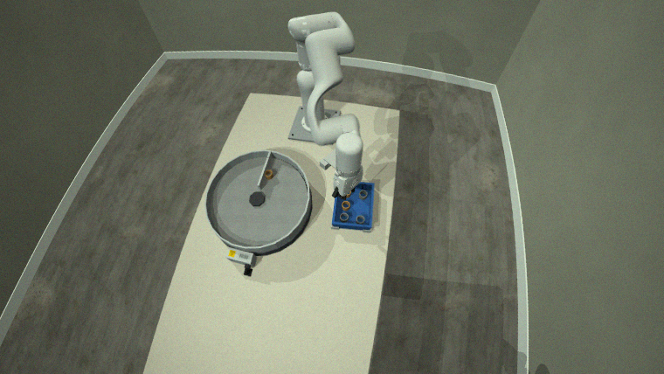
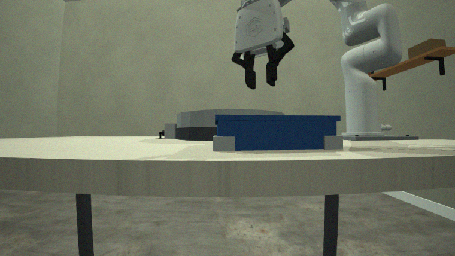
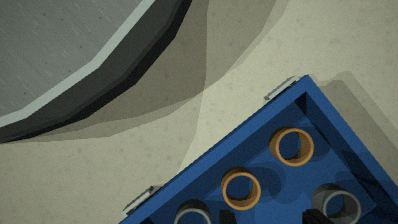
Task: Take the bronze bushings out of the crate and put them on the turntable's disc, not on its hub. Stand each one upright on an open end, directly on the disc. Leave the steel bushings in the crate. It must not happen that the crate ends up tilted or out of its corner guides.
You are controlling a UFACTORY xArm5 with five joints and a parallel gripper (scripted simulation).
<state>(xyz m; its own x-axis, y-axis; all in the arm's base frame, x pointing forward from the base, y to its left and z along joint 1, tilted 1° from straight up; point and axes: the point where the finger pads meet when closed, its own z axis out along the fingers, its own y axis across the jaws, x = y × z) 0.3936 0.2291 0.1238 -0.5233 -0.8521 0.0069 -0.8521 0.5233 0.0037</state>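
The blue crate is 30 mm to the left of my hand and 120 mm below it. From my hand the other things lie so: grey turntable disc: 70 mm ahead, 340 mm to the right, 90 mm below.
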